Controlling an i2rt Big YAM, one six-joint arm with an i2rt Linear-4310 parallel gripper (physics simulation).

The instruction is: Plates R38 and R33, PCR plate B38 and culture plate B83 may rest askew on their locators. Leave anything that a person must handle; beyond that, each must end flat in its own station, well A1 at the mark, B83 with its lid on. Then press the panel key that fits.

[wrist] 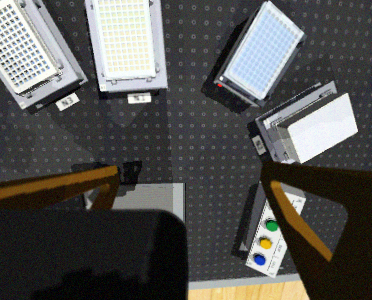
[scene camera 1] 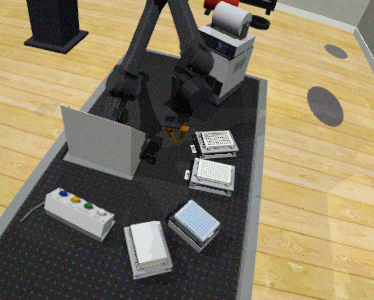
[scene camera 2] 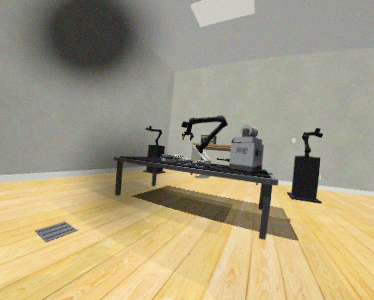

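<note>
My gripper (scene camera 1: 176, 135) (scene camera 2: 186, 136) (wrist: 188, 172) is open and empty, high above the table. A white plate with dark wells (scene camera 1: 217, 139) (wrist: 22, 47) lies on the N3 station (wrist: 74, 84). A white plate with pale wells (scene camera 1: 213, 171) (wrist: 127, 40) lies on the N1 station (wrist: 161, 75). A blue-welled plate (scene camera 1: 197, 219) (wrist: 266, 50) sits on a dark-edged station with a red light. A plain white-topped plate (scene camera 1: 150, 244) (wrist: 322, 127) sits on the N2 station, its side showing. I cannot read plate names or judge small tilts. The key panel (scene camera 1: 80, 215) (wrist: 276, 250) has blue, yellow, green and white keys, the white one hidden in the wrist view.
An upright grey-white screen (scene camera 1: 100, 142) stands on a base at the table's edge, left of the gripper in scene camera 1. A boxy machine with a roll (scene camera 1: 227, 62) (scene camera 2: 246, 150) stands at the far end. The arm hides part of the table beside it.
</note>
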